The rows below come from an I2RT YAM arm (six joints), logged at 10 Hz.
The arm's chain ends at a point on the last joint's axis. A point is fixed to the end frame.
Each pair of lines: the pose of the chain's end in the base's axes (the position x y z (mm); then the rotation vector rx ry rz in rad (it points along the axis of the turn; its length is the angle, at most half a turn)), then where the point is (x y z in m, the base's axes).
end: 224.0, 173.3, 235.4, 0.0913, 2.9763, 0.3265
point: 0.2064 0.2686 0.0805
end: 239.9, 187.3, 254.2, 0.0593, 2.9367, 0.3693
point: 0.2263 0.2867 0.1015
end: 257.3, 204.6, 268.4, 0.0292, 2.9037, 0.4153
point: 0.2464 0.3085 0.1185
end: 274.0, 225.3, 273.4, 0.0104, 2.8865, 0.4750
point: 0.2630 0.3350 0.1277
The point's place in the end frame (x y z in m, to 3 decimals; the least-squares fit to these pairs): 0.046 0.058 0.167
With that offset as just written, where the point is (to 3 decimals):
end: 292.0, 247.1, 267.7, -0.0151, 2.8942, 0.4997
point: 0.278 0.358 0.124
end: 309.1, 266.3, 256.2, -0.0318, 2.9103, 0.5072
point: 0.291 0.378 0.113
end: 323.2, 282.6, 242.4, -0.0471, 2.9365, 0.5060
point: 0.300 0.393 0.099
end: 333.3, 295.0, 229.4, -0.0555, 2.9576, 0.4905
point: 0.307 0.403 0.085
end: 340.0, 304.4, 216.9, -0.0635, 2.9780, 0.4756
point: 0.310 0.411 0.071
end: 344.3, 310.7, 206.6, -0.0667, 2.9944, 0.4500
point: 0.313 0.414 0.059
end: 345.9, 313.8, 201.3, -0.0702, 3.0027, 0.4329
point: 0.313 0.415 0.053
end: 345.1, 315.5, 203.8, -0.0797, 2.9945, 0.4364
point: 0.313 0.417 0.056
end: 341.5, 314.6, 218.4, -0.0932, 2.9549, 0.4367
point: 0.315 0.417 0.069
